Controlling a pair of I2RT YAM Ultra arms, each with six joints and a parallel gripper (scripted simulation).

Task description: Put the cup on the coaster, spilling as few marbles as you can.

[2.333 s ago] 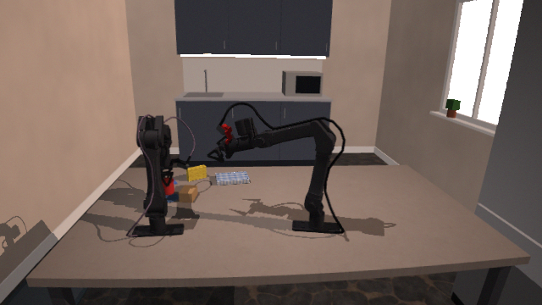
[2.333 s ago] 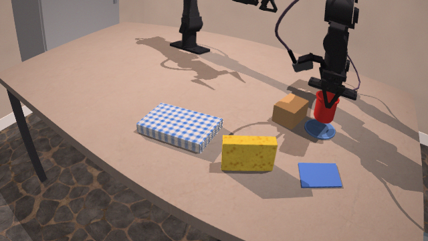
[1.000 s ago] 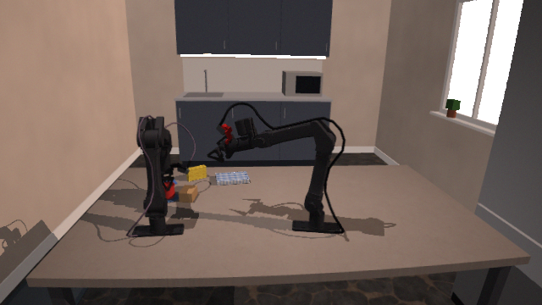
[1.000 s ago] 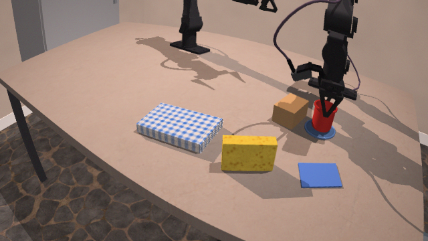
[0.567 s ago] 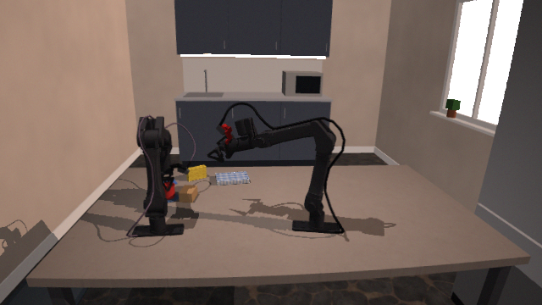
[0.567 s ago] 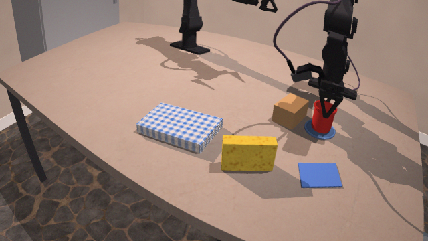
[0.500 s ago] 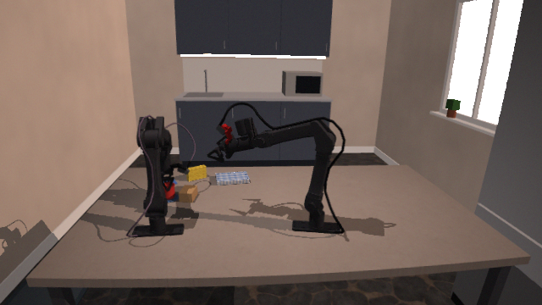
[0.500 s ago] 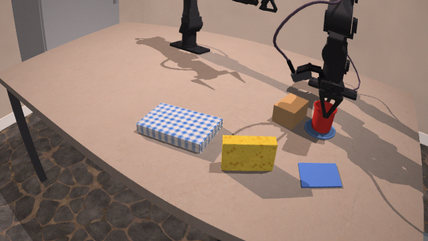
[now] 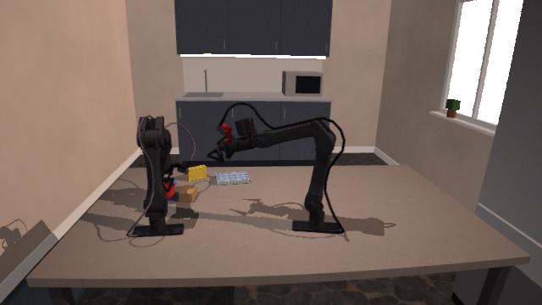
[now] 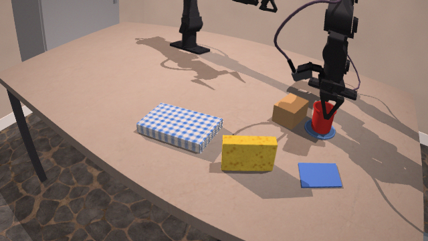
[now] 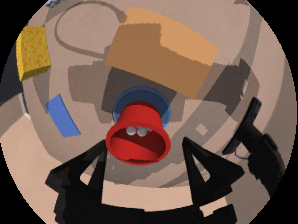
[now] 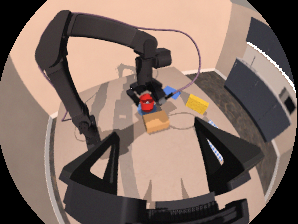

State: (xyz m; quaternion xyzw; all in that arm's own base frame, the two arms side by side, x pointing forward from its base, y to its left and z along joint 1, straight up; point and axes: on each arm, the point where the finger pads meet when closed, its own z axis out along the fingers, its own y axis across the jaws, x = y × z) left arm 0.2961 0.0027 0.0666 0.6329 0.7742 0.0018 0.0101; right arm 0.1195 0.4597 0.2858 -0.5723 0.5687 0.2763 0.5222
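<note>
Right now my left hand is 3 cm above the red cup and 1 cm short of it. Round my left hand: blue square pad 19 cm ahead, 6 cm below, 5 cm to the left; then box 10 cm to the right, 4 cm below.
</note>
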